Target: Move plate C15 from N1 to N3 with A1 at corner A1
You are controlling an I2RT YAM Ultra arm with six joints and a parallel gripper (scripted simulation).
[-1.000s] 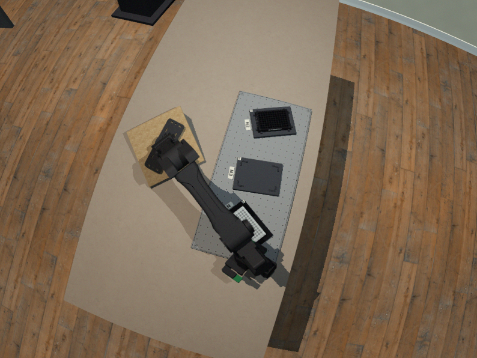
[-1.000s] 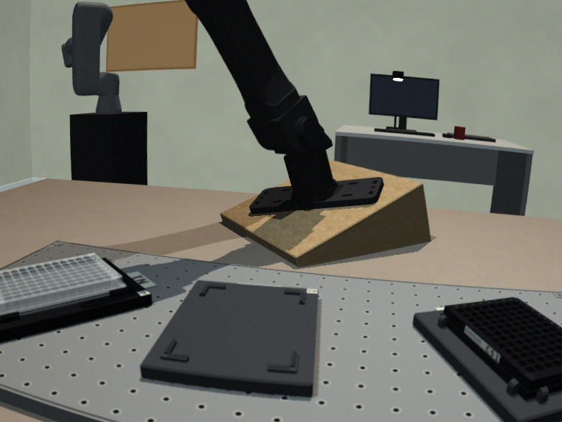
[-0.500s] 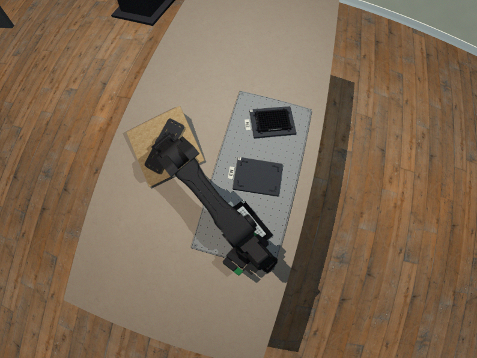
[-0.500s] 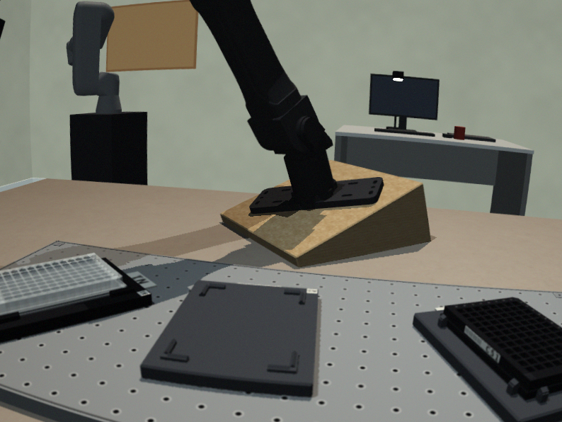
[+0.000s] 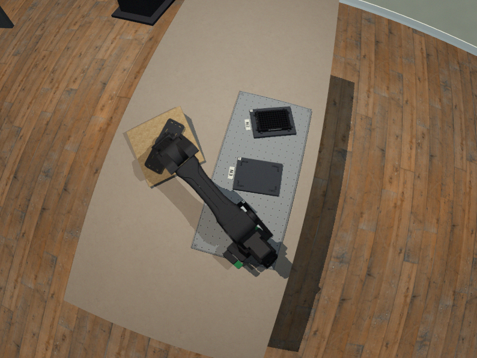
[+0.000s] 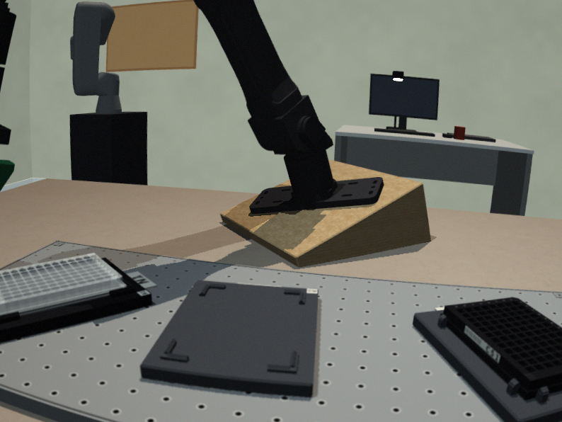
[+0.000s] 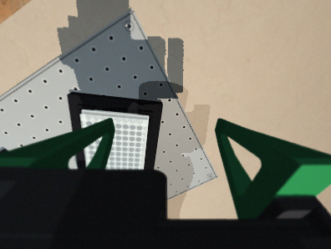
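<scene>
Now: hand 50 mm past the clear 96-well plate C15, 90 mm to the right of it and 70 mm above it. The rest, counted from my hand: grey landing nest N3: 80 mm behind, 280 mm to the left, 80 mm below; then black nest N1: 50 mm behind, 90 mm to the left, 80 mm below; then black plate C51: 120 mm behind, 500 mm to the left, 70 mm below.
</scene>
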